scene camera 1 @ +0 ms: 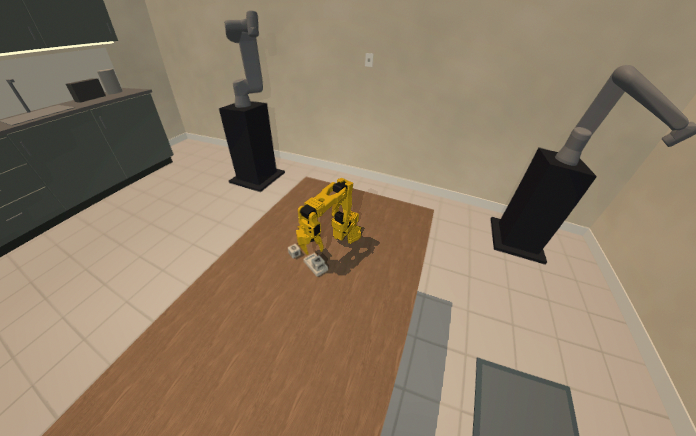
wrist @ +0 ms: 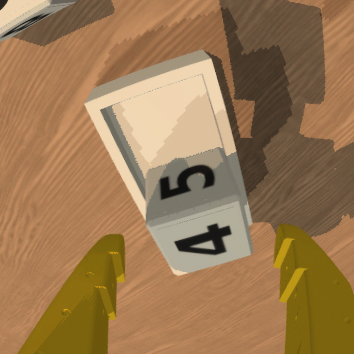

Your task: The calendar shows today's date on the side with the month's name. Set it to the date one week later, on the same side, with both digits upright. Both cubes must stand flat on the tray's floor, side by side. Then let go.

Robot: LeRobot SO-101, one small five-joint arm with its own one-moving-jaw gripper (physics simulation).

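The pale calendar tray (scene camera 1: 319, 273) (wrist: 150, 85) lies on the wooden surface. One cube (scene camera 1: 318, 262) (wrist: 202, 212) stands in its near end in the wrist view. It shows a 4 on what looks like its upper face and a 5 on the side toward the tray's bare half; both digits are turned sideways there. The other cube (scene camera 1: 293, 251) (wrist: 30, 11) lies outside the tray; part of it shows at the wrist view's top left, its digit unreadable. My gripper (scene camera 1: 314, 250) (wrist: 201, 232) is open and empty, above and beside the tray. The month's name is not visible.
The yellow arm's base (scene camera 1: 346, 230) stands behind the tray on the brown wooden surface (scene camera 1: 246, 333). The arm's shadow falls beside and partly over the tray. Two grey arms on black pedestals (scene camera 1: 251, 146) (scene camera 1: 544, 205) stand beyond the wooden surface.
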